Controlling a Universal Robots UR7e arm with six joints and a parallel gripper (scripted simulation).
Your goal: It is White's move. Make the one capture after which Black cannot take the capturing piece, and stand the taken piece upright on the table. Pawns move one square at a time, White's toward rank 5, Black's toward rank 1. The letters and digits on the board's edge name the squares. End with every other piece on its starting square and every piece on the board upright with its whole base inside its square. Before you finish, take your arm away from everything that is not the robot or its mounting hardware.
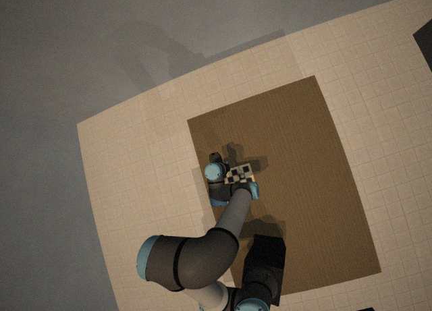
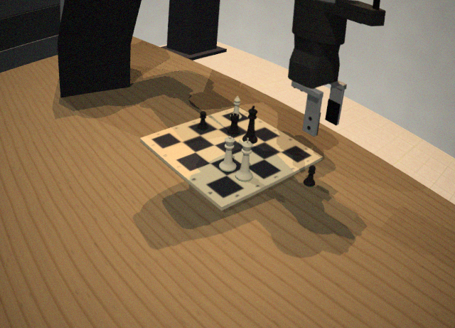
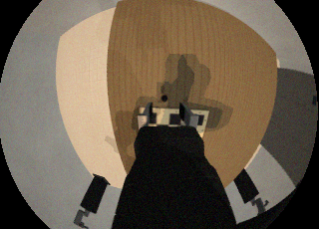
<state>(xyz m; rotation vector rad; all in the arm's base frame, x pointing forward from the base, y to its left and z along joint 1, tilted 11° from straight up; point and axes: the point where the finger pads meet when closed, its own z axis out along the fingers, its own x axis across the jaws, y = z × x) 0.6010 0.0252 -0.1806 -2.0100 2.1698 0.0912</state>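
The white queen lies 11 cm behind my hand, 8 cm below it and 7 cm to the right of it. Round my hand: white king 8 cm below, 8 cm behind, 7 cm to the right; then chessboard 14 cm behind, 11 cm below, 2 cm to the right; then tall black piece 14 cm behind, 8 cm below, 2 cm to the left.
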